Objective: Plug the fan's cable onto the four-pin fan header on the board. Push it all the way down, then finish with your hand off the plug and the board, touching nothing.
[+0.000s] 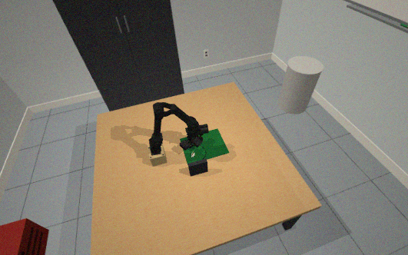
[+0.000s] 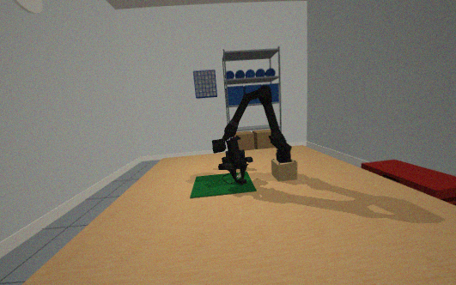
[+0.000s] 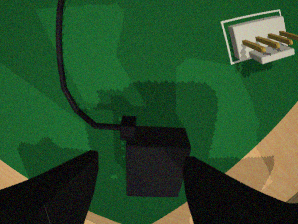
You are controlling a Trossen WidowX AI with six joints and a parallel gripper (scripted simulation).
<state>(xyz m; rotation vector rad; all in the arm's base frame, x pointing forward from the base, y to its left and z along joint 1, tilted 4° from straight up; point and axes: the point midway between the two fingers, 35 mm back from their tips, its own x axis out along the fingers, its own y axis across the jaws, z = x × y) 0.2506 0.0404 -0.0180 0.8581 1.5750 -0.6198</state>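
Now: gripper tip 10 mm past the black fan plug and 10 mm above it. Also, from my gripper tip: black fan: 220 mm to the right, 40 mm above, 10 mm ahead; then green board: 90 mm ahead, 40 mm below, 20 mm to the right; then fan header: 80 mm to the right, 20 mm below.
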